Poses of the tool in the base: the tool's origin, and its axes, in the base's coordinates. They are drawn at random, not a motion.
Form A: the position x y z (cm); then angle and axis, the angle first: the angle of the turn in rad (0 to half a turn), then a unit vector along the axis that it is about.
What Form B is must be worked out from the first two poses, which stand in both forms.
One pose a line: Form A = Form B
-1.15, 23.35, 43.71, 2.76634, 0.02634, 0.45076, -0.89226 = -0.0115, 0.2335, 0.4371, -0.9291, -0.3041, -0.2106, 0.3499, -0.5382, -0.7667
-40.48, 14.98, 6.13, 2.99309, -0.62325, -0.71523, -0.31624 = -0.4048, 0.1498, 0.0613, -0.2164, 0.8398, 0.4978, 0.9334, 0.0285, 0.3577
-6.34, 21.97, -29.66, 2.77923, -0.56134, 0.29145, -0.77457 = -0.0634, 0.2197, -0.2966, -0.3253, -0.5912, 0.7380, -0.0420, -0.7707, -0.6358
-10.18, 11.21, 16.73, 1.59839, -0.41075, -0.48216, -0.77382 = -0.1018, 0.1121, 0.1673, 0.1458, -0.5700, 0.8086, 0.9770, 0.2113, -0.0272
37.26, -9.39, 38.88, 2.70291, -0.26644, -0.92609, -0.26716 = 0.3726, -0.0939, 0.3888, -0.7701, 0.3567, 0.5290, 0.5836, 0.7288, 0.3582
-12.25, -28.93, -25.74, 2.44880, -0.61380, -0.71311, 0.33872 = -0.1225, -0.2893, -0.2574, -0.1028, 0.9908, 0.0876, 0.5582, 0.1303, -0.8194
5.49, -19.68, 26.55, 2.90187, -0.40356, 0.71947, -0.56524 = 0.0549, -0.1968, 0.2655, -0.6503, -0.7066, 0.2789, -0.4382, 0.0491, -0.8975
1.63, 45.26, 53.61, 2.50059, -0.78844, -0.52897, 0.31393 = 0.0163, 0.4526, 0.5361, 0.3184, 0.9391, -0.1296, 0.5636, -0.2974, -0.7706
